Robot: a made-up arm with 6 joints. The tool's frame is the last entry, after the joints. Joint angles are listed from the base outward.
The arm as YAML. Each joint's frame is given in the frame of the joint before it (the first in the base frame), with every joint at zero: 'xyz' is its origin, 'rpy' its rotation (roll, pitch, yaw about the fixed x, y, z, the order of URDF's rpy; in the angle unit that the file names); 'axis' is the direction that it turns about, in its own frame. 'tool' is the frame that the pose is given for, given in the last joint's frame.
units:
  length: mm
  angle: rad
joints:
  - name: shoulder
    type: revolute
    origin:
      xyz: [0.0, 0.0, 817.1]
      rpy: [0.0, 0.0, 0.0]
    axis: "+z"
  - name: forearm
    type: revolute
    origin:
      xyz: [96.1, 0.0, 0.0]
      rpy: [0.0, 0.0, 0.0]
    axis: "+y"
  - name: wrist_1
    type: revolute
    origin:
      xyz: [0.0, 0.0, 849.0]
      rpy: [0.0, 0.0, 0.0]
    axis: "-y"
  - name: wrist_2
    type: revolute
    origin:
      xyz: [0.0, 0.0, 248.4]
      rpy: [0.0, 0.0, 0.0]
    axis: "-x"
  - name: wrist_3
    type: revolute
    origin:
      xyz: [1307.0, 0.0, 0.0]
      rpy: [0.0, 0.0, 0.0]
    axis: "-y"
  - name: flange
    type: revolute
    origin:
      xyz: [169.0, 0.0, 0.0]
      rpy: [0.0, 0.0, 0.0]
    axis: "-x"
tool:
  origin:
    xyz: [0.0, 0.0, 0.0]
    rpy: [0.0, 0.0, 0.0]
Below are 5 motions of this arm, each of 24 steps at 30 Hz.
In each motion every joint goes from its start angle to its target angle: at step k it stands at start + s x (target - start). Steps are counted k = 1, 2, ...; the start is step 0. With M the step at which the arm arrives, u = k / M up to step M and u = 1 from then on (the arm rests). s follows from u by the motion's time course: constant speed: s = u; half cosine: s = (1 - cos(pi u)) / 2; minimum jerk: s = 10 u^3 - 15 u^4 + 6 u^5.
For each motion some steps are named. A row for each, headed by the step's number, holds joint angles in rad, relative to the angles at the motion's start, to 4 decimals.
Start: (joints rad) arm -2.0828 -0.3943 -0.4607 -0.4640 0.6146 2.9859
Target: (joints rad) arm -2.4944 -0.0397 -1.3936 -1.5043 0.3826 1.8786
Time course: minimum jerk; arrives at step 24
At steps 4, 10, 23, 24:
4: -0.0146 0.0126 -0.0331 -0.0369 -0.0082 -0.0393
10: -0.1427 0.1229 -0.3234 -0.3606 -0.0804 -0.3838
23: -0.4113 0.3544 -0.9323 -1.0396 -0.2318 -1.1065
24: -0.4116 0.3546 -0.9329 -1.0403 -0.2320 -1.1073

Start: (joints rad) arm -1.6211 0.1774 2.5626 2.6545 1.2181 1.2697
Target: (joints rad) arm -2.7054 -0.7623 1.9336 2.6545 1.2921 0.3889
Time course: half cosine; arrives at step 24
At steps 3, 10, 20, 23, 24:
3: -0.0413 -0.0358 -0.0239 0.0000 0.0028 -0.0335
10: -0.4018 -0.3482 -0.2331 0.0000 0.0274 -0.3264
20: -1.0117 -0.8768 -0.5869 0.0000 0.0690 -0.8218
23: -1.0797 -0.9357 -0.6263 0.0000 0.0737 -0.8770
24: -1.0843 -0.9397 -0.6290 0.0000 0.0740 -0.8808

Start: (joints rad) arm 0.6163 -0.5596 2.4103 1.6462 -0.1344 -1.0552
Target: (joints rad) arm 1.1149 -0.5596 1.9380 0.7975 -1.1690 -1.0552
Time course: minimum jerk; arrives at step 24
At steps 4, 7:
4: 0.0177 0.0000 -0.0168 -0.0301 -0.0367 0.0000
7: 0.0759 0.0000 -0.0719 -0.1292 -0.1575 0.0000

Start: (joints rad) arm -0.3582 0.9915 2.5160 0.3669 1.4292 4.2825
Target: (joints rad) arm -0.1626 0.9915 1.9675 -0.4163 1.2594 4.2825
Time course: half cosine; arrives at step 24
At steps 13, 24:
13: 0.1106 0.0000 -0.3100 -0.4427 -0.0960 0.0000
24: 0.1956 0.0000 -0.5485 -0.7832 -0.1698 0.0000

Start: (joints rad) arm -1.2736 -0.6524 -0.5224 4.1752 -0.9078 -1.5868
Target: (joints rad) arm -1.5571 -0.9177 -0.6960 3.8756 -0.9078 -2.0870
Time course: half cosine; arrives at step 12
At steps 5, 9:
5: -0.1051 -0.0983 -0.0643 -0.1110 0.0000 -0.1854
9: -0.2420 -0.2264 -0.1482 -0.2557 0.0000 -0.4269

